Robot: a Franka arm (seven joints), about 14 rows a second.
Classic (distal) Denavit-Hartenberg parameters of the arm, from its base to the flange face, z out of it. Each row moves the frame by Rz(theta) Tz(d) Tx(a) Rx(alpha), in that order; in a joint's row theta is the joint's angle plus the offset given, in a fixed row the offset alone. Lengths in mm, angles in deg.
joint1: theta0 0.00, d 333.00, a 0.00, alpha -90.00
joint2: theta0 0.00, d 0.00, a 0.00, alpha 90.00
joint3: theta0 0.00, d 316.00, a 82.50, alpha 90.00
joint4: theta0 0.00, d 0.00, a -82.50, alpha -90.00
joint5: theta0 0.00, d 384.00, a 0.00, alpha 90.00
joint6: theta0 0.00, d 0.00, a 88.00, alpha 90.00
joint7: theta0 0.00, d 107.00, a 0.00, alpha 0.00
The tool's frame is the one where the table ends.
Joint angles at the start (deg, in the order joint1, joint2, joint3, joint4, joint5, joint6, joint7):
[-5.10, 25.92, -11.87, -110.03, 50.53, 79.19, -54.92]
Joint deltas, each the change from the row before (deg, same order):
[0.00, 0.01, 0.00, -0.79, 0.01, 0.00, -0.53]
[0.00, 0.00, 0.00, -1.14, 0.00, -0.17, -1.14]
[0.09, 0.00, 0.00, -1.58, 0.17, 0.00, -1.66]
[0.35, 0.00, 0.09, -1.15, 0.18, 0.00, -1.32]
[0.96, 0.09, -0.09, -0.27, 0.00, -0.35, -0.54]
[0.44, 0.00, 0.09, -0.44, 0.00, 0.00, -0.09]
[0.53, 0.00, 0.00, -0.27, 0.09, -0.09, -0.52]
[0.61, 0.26, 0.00, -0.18, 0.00, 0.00, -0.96]
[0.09, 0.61, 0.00, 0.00, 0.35, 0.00, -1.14]
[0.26, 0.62, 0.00, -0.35, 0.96, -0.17, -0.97]
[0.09, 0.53, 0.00, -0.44, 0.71, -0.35, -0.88]
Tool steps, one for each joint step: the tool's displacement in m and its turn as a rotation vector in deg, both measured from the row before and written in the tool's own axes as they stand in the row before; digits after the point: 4 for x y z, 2 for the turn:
[-0.0035, 0.0035, 0.0039, 0.49, -0.19, 0.08]
[-0.0053, 0.0045, 0.0058, 0.83, -0.36, -0.28]
[-0.0065, 0.0060, 0.0084, 1.05, -0.29, -0.52]
[-0.0032, 0.0032, 0.0088, 0.81, -0.48, -0.64]
[0.0019, -0.0011, 0.0086, 0.44, -1.09, -0.52]
[0.0001, 0.0004, 0.0060, 0.28, -0.57, 0.07]
[0.0010, -0.0005, 0.0053, 0.27, -0.52, -0.49]
[0.0013, 0.0013, 0.0062, 0.21, -0.69, -0.79]
[0.0002, 0.0044, 0.0028, 0.45, 0.05, -0.72]
[0.0000, 0.0045, 0.0059, 1.08, 0.31, -0.44]
[-0.0017, 0.0045, 0.0050, 1.13, 0.21, -0.25]

